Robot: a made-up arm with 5 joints. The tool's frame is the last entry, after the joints. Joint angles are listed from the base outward. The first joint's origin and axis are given. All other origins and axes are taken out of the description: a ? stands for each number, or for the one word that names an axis. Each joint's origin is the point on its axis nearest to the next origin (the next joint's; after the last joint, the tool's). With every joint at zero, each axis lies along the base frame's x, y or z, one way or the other. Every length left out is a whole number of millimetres.
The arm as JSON. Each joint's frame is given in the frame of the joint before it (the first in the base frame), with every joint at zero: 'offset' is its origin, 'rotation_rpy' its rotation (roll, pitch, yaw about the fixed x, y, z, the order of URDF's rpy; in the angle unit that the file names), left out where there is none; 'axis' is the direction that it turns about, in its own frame. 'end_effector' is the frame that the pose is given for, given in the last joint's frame.
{
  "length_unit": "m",
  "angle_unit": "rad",
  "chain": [
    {
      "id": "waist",
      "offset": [
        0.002,
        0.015,
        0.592
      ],
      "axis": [
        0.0,
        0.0,
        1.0
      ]
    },
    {
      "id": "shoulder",
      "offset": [
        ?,
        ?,
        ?
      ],
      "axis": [
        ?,
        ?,
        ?
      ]
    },
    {
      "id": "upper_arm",
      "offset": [
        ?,
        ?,
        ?
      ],
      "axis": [
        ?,
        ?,
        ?
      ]
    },
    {
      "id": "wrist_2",
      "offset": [
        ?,
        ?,
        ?
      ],
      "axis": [
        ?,
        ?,
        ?
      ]
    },
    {
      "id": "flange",
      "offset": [
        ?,
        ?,
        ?
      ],
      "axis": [
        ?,
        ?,
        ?
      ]
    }
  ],
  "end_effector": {
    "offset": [
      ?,
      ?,
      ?
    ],
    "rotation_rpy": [
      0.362,
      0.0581,
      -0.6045
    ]
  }
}
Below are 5 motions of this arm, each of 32 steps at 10 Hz.
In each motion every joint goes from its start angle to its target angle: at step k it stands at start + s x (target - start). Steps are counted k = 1, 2, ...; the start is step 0. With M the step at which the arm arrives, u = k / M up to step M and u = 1 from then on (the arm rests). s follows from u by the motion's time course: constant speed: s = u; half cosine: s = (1 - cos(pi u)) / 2; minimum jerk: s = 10 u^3 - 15 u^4 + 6 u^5.
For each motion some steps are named. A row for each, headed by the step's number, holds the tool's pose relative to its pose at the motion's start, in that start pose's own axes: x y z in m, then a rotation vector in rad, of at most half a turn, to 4 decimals.
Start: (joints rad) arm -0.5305 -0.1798 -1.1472 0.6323 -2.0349
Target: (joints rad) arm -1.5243 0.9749 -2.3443 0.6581 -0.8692
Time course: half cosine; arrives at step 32
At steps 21, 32:
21: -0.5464 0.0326 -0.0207 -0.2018 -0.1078 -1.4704
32: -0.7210 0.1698 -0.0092 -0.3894 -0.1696 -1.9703

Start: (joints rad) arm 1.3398 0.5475 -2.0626 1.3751 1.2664
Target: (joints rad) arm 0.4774 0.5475 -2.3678 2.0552 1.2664
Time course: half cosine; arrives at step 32
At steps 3, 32:
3: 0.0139 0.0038 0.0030 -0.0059 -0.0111 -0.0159
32: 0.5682 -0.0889 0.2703 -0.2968 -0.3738 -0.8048

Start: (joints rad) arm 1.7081 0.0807 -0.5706 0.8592 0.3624
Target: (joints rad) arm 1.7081 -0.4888 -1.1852 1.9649 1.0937
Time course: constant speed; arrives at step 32
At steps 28, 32:
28: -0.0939 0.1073 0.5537 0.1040 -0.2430 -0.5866
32: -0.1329 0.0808 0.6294 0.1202 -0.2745 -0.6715

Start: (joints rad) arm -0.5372 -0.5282 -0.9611 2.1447 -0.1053
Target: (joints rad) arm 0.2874 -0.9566 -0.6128 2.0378 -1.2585
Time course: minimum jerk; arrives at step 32
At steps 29, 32:
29: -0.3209 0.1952 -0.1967 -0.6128 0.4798 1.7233
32: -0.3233 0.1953 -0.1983 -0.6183 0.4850 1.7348

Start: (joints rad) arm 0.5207 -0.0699 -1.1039 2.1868 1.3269
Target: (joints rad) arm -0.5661 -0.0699 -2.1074 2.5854 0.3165
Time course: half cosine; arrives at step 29
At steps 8, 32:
8: 0.1336 -0.0172 0.0686 0.0563 0.1932 0.0028
32: 0.5927 -0.4737 0.1406 0.6143 0.6250 -0.0823

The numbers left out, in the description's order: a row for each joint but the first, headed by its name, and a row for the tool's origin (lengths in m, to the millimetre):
shoulder: xyz -0.022 -0.045 0.0, axis 0.0 1.0 0.0
upper_arm: xyz 0.058 0.0 0.167, axis 0.0 1.0 0.0
wrist_2: xyz 0.137 0.0 -0.562, axis 0.0 1.0 0.0
flange: xyz 0.078 0.0 -0.062, axis 0.0 0.0 -1.0
tool: xyz 0.011 -0.004 0.0

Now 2 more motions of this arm.
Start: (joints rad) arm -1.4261 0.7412 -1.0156 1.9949 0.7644
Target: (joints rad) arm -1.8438 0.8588 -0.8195 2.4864 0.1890
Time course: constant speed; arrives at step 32
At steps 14, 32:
14: 0.0546 -0.0153 -0.0980 -0.2950 0.3638 0.1730
32: 0.0722 -0.0482 -0.2173 -0.5845 0.9247 0.4303

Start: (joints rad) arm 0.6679 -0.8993 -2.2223 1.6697 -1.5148
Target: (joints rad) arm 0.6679 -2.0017 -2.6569 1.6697 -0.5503
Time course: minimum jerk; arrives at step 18
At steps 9, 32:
9: -0.2390 0.4087 0.3215 -0.4538 -0.7408 -0.2384
32: -0.5980 0.8583 0.2487 -0.6136 -1.6333 -0.2353

